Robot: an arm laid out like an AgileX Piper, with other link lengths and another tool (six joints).
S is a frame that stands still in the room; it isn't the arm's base.
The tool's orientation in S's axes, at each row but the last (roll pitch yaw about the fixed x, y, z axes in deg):
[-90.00, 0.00, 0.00]
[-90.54, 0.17, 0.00]
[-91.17, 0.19, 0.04]
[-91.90, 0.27, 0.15]
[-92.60, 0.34, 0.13]
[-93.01, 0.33, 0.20]
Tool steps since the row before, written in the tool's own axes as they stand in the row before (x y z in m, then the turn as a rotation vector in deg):
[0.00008, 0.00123, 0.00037, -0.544, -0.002, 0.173]
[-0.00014, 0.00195, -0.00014, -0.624, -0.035, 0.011]
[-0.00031, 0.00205, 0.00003, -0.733, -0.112, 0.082]
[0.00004, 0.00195, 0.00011, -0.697, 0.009, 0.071]
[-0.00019, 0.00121, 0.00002, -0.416, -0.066, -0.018]
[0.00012, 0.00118, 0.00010, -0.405, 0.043, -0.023]
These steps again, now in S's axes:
[0.00008, 0.00037, -0.00123, -0.544, 0.173, 0.002]
[-0.00015, -0.00016, -0.00195, -0.624, 0.011, 0.037]
[-0.00032, -0.00001, -0.00205, -0.733, 0.084, 0.113]
[0.00003, 0.00005, -0.00195, -0.697, 0.069, -0.008]
[-0.00020, -0.00004, -0.00121, -0.416, -0.016, 0.069]
[0.00011, 0.00004, -0.00118, -0.405, -0.027, -0.039]

